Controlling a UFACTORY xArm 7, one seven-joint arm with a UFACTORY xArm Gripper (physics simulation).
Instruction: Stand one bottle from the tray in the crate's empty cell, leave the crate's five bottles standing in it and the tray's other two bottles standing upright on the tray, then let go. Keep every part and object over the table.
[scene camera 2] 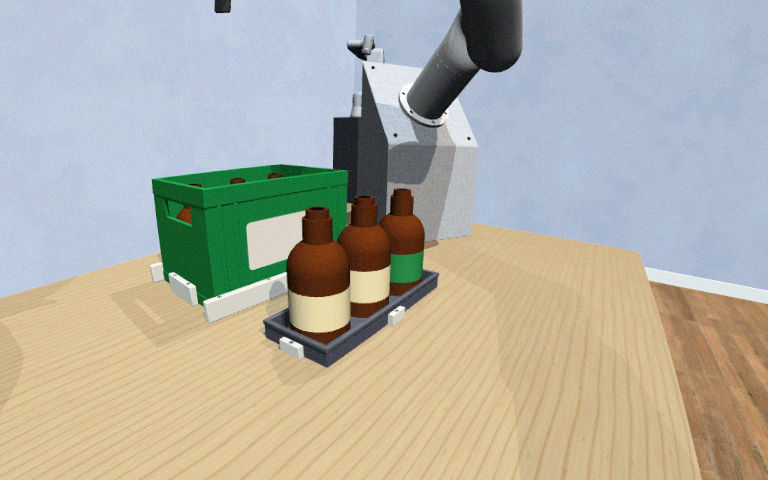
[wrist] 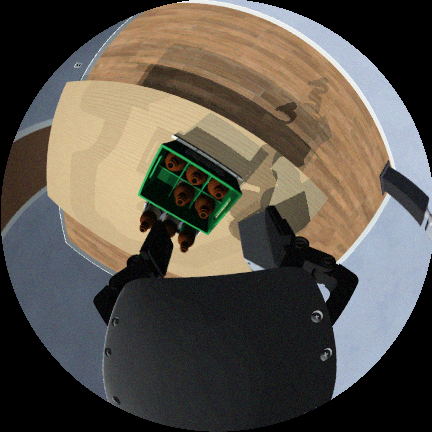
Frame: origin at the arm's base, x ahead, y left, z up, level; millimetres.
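Seen in the pictures: gripper, fingertip midpoint: (scene camera 2: 215,5) (wrist: 214,227); arm's base, origin of the base link: (scene camera 2: 423,106).
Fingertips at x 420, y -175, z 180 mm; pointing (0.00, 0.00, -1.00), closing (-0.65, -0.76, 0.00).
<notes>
Pixels of each thing's top centre, then the offset from my fingertips to it. "spot": a spot on its surface instead. Level surfaces: height alone.
- green crate, middle of its top: (scene camera 2: 251,173) (wrist: 185,193) dx +0, dy +141, dz -311 mm
- dark tray, surface spot: (scene camera 2: 370,321) spot: dx +11, dy +427, dz -463 mm
- wooden table, its level: dz -486 mm
The green crate (scene camera 2: 235,249) (wrist: 173,215) stands upright, with five brown bottles in its cells. Its empty cell (wrist: 159,186) is at the end farther from the robot base, in the row beside the tray. The dark tray (scene camera 2: 370,321) holds three upright brown bottles: a cream-labelled one (scene camera 2: 318,271) (wrist: 147,220) at the near end, a cream-labelled one (scene camera 2: 365,249) in the middle and a green-labelled one (scene camera 2: 402,232) (wrist: 186,240) at the far end. My gripper (wrist: 214,227) is open and empty, high above the crate; in scene camera 2 a dark tip of it shows at the top edge.
White blocks (scene camera 2: 246,300) (scene camera 2: 291,347) stand against the crate and tray. The grey robot pedestal (scene camera 2: 447,192) (wrist: 260,240) stands beyond the tray's far end. The wooden table (scene camera 2: 453,396) (wrist: 120,115) ends at the right in scene camera 2, with floor beyond it.
</notes>
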